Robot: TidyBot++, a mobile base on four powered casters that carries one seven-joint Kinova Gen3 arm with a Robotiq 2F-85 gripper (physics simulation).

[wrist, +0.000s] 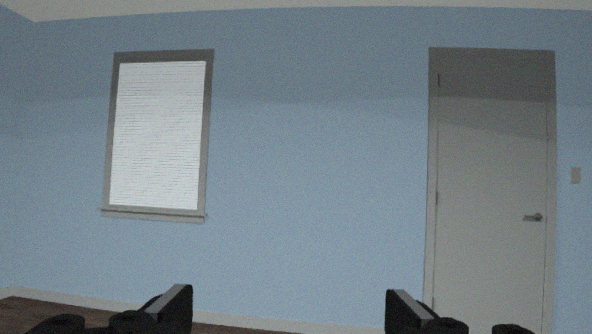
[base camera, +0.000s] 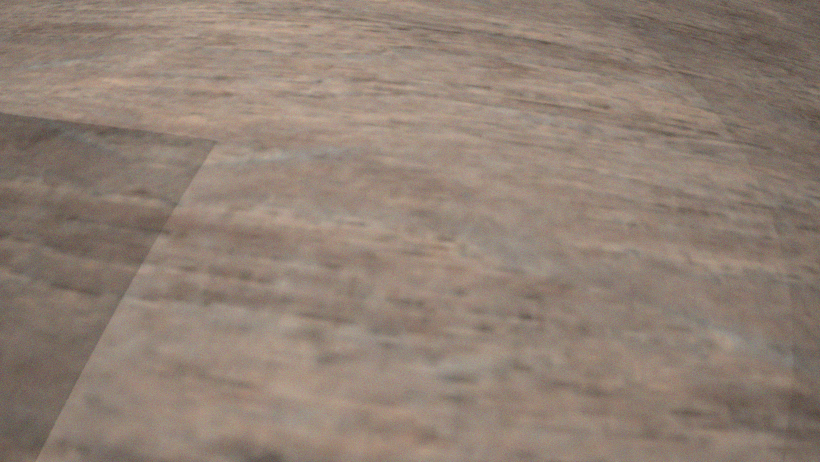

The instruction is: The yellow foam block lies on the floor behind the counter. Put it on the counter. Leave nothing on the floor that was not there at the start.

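Frame: origin at the arm's base, x ahead, y left, z up, level; centimetres.
Seen in the pictures: gripper, fingertip midpoint: point(wrist: 289, 309).
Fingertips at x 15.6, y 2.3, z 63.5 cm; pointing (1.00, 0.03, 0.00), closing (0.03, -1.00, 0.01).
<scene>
A point is followed by its place in that frame.
My gripper point(wrist: 289, 309) @[x 15.6, y 2.3, z 63.5 cm] is open and empty, its two dark fingers wide apart at the bottom of the wrist view, with the blue wall and a strip of floor behind them. The yellow foam block does not show in the base camera view or in the wrist view. The counter does not show in either view.
Brown wood-patterned floor point(base camera: 436, 241) @[x 41.6, y -3.9, z -39.7 cm] fills the base camera view, with a darker shadow point(base camera: 68, 229) @[x 40.8, y 33.5, z -39.6 cm] at the left. In the wrist view a window point(wrist: 157, 135) @[x 263.1, y 116.5, z 102.1 cm] is at the left of the blue wall point(wrist: 315, 165) @[x 249.6, y -8.2, z 82.8 cm], and a closed door point(wrist: 490, 200) @[x 234.0, y -130.6, z 62.6 cm] at the right.
</scene>
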